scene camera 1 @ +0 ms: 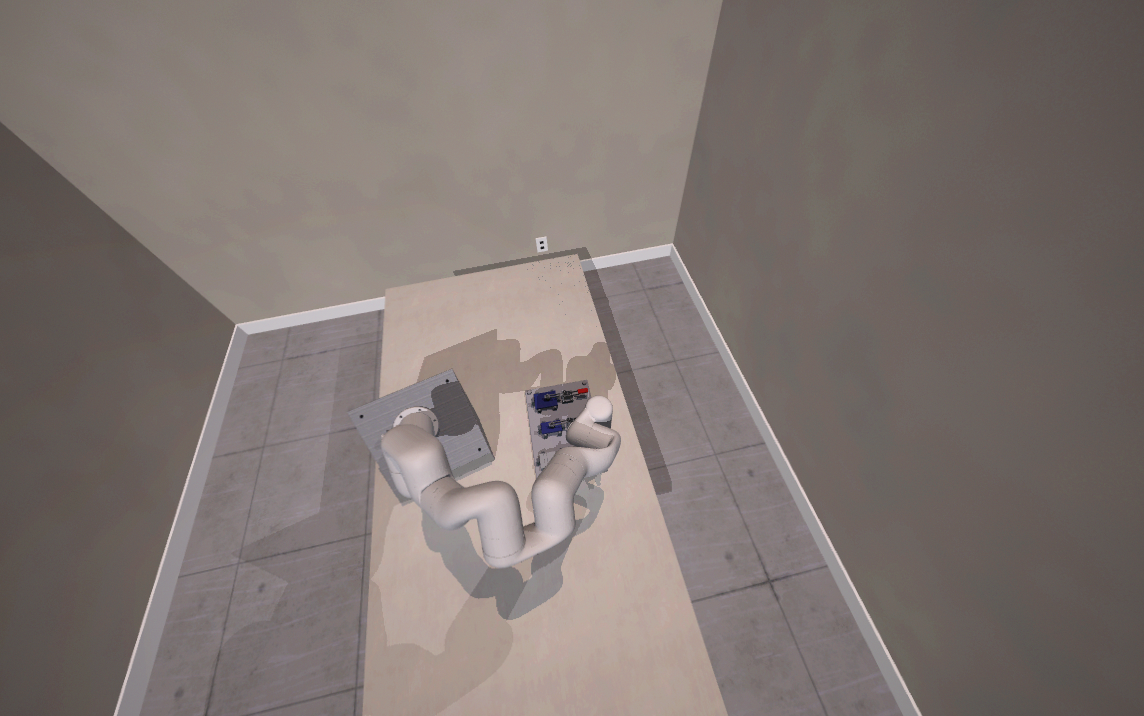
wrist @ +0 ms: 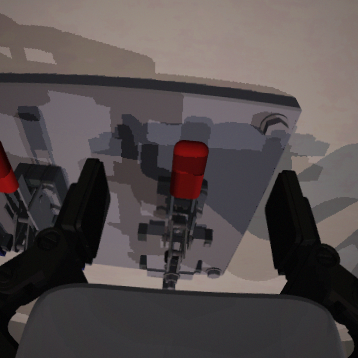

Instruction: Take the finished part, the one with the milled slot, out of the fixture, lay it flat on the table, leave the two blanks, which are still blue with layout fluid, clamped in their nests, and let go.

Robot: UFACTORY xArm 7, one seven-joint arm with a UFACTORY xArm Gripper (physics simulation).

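Places are measured from the arm's base along level axes (x left, y ahead, z down), in centimetres.
Where they show: gripper, between the fingertips: (wrist: 189, 183); arm's base, origin of its link: (scene camera 1: 416, 425).
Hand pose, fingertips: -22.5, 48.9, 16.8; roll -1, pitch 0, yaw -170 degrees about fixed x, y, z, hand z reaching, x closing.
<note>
Things, the pixels of their top centre, and the offset from my fingertips, as dx, dy, dz. "*": a spot on its surface instead. Level surfaces: height alone.
- fixture, centre of its top: (wrist: 54, 203) (scene camera 1: 564, 427) +12.9, -6.5, +4.6
- grey finished part, centre of its top: (wrist: 171, 260) (scene camera 1: 553, 458) +3.5, -14.2, +3.0
- end nest's toggle clamp, a spot on its surface: (wrist: 180, 225) * +1.3, -5.7, +1.3
- neighbouring clamp's red handle, a spot on its surface: (wrist: 6, 172) * +10.1, +1.7, +0.2
- hex bolt, centre of its top: (wrist: 276, 132) -5.1, -0.3, +3.9
- long table, height of its surface: dz +6.1
The fixture (scene camera 1: 539, 413) (wrist: 240, 117) is a grey plate on the table. Two blue blanks (scene camera 1: 546, 401) (scene camera 1: 551, 428) sit in its far and middle nests. The grey finished part (scene camera 1: 544, 458) is in the near nest, partly under the arm; its slot cannot be made out. In the wrist view, the end nest's toggle clamp (wrist: 180, 225) has a red handle (wrist: 189, 170). My gripper (wrist: 189, 183) is open and empty, its fingers wide apart on either side of this clamp. The fingers are hidden under the arm in the scene view.
A neighbouring clamp's red handle (wrist: 6, 172) stands left of my left finger. A hex bolt (wrist: 274, 123) is at the plate's corner. The arm's grey base plate (scene camera 1: 472, 422) lies left of the fixture on the long table (scene camera 1: 590, 624).
</note>
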